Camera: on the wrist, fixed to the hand. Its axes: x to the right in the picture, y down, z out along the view.
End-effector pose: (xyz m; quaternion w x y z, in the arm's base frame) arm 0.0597 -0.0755 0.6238 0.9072 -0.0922 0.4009 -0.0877
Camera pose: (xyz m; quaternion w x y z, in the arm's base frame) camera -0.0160 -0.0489 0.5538 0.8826 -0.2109 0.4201 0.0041
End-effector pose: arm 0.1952 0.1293 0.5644 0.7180 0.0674 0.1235 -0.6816
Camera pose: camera 0.2221 0.1644 0.4676 0.7426 -0.0299 0.2269 -0.6294
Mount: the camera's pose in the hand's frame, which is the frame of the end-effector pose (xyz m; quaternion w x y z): -0.0066 0.0359 -0.1000 0.9883 -0.1484 0.0084 0.0353
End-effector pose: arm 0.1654 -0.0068 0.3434 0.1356 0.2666 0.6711 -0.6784
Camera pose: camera 0.2082 0.0881 0.3212 0.1919 0.2727 0.7556 -0.5638
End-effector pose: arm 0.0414 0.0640 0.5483 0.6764 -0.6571 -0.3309 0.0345
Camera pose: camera 0.0995 -0.0210 0.5212 0.5725 -0.7617 -0.3033 0.0033
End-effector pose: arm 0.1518 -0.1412 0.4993 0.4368 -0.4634 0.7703 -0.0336
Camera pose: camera 0.0581 -0.1512 0.5488 0.3576 -0.4953 0.7863 0.0926
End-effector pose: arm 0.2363 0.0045 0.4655 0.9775 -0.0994 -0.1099 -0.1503
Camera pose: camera 0.2600 0.0171 0.3625 0.9575 -0.2459 -0.0746 -0.1312
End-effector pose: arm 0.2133 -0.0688 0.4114 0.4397 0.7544 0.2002 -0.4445
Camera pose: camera 0.2842 -0.0032 0.4562 0.5605 0.6911 0.2409 -0.3877
